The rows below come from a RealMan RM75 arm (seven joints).
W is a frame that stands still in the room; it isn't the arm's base.
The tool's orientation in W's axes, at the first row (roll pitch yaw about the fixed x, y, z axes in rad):
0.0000 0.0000 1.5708
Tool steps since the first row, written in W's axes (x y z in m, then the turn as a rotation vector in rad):
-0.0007 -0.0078 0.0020 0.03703 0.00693 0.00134
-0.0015 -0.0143 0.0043 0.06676 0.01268 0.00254
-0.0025 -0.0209 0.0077 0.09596 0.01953 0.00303
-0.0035 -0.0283 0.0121 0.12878 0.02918 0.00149
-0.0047 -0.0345 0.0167 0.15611 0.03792 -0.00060
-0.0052 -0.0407 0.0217 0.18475 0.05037 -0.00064
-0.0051 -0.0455 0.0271 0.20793 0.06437 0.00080
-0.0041 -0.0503 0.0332 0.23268 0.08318 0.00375
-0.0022 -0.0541 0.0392 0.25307 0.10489 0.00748
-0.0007 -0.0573 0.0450 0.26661 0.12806 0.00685
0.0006 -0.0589 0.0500 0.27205 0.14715 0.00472
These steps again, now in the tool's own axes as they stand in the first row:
-0.0078 0.0007 0.0020 0.00693 -0.03703 0.00134
-0.0143 0.0015 0.0043 0.01268 -0.06676 0.00254
-0.0209 0.0025 0.0077 0.01953 -0.09596 0.00303
-0.0283 0.0035 0.0121 0.02918 -0.12878 0.00149
-0.0345 0.0047 0.0167 0.03792 -0.15611 -0.00060
-0.0407 0.0052 0.0217 0.05037 -0.18475 -0.00064
-0.0455 0.0051 0.0271 0.06437 -0.20793 0.00080
-0.0503 0.0041 0.0332 0.08318 -0.23268 0.00375
-0.0541 0.0022 0.0392 0.10489 -0.25307 0.00748
-0.0573 0.0007 0.0450 0.12806 -0.26661 0.00685
-0.0589 -0.0006 0.0500 0.14715 -0.27205 0.00472

